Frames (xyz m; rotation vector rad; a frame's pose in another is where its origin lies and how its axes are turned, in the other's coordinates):
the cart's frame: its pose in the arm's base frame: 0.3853 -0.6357 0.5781 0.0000 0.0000 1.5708
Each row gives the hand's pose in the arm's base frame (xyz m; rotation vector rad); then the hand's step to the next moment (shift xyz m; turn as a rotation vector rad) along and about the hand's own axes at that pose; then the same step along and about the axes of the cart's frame.
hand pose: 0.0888 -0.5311 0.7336 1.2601 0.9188 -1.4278
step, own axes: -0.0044 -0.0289 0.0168 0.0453 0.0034 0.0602
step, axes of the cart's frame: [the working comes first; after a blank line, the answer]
step, axes of the arm's base frame: -0.0322 -0.0086 0.0054 -0.0101 -0.0667 -0.0338

-0.0086 0.0322 0.0054 -0.0667 0.0101 -0.0338
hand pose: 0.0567 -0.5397 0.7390 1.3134 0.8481 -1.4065
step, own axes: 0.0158 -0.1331 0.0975 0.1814 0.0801 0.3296
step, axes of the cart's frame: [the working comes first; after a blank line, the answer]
step, axes of the arm's base frame: -0.1535 -0.0603 -0.0167 -0.0018 -0.3681 -0.1117

-0.0603 0.1535 -0.0167 -0.3681 0.0018 -0.1117
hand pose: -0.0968 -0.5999 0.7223 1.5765 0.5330 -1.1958
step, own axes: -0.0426 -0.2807 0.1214 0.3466 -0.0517 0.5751
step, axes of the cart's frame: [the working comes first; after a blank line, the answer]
step, axes of the arm's base frame: -0.2962 0.0013 -0.0872 -0.1461 -0.5798 -0.3099

0.0013 0.2962 -0.0872 -0.5798 0.1461 -0.3099
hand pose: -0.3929 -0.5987 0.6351 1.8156 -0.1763 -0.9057
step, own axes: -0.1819 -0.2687 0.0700 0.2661 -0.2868 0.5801
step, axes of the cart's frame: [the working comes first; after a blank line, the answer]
step, axes of the arm's base frame: -0.2501 0.1585 -0.1500 -0.2731 -0.4395 -0.4710

0.1585 0.2501 -0.1500 -0.4395 0.2731 -0.4710
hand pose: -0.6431 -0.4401 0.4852 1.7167 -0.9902 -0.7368
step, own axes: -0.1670 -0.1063 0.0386 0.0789 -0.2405 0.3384
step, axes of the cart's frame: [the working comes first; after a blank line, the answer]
step, axes of the arm's base frame: -0.0831 0.1485 -0.1083 -0.1758 -0.1761 -0.3416

0.1485 0.0831 -0.1083 -0.1761 0.1758 -0.3416
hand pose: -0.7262 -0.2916 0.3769 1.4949 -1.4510 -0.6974
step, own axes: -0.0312 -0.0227 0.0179 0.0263 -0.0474 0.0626
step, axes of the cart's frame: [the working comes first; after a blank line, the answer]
step, axes of the arm's base frame: -0.0100 0.0239 -0.0337 -0.0295 -0.0442 -0.0635

0.0239 0.0100 -0.0337 -0.0442 0.0295 -0.0635
